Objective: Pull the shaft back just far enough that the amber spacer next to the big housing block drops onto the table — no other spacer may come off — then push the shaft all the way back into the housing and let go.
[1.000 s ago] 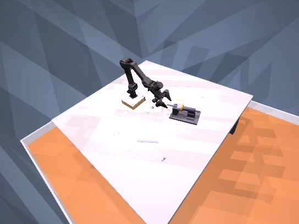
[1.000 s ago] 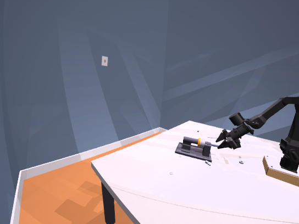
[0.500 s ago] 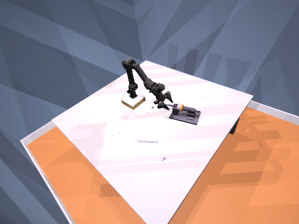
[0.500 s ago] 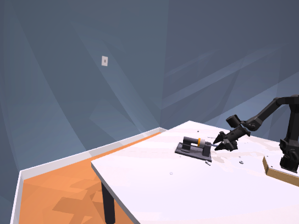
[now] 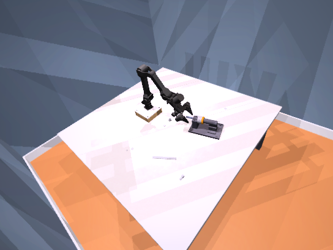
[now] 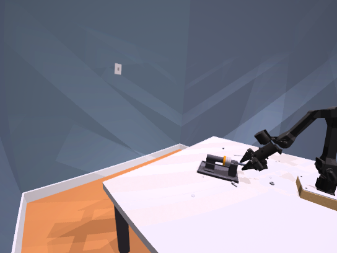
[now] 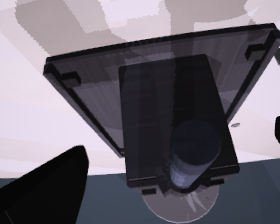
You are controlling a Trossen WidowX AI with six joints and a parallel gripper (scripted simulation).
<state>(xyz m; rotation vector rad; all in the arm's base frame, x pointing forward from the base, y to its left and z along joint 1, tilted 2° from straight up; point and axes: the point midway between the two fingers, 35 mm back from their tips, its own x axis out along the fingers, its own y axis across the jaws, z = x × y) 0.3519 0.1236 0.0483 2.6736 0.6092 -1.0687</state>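
Right now my gripper tip is 4 cm short of the shaft, 2 cm to the right of it and 1 cm below it. From my gripper tip the other things lie so: amber spacer: 9 cm ahead, 4 cm to the left, 1 cm above; then pale spacer: 6 cm ahead, 3 cm to the left, 1 cm above.
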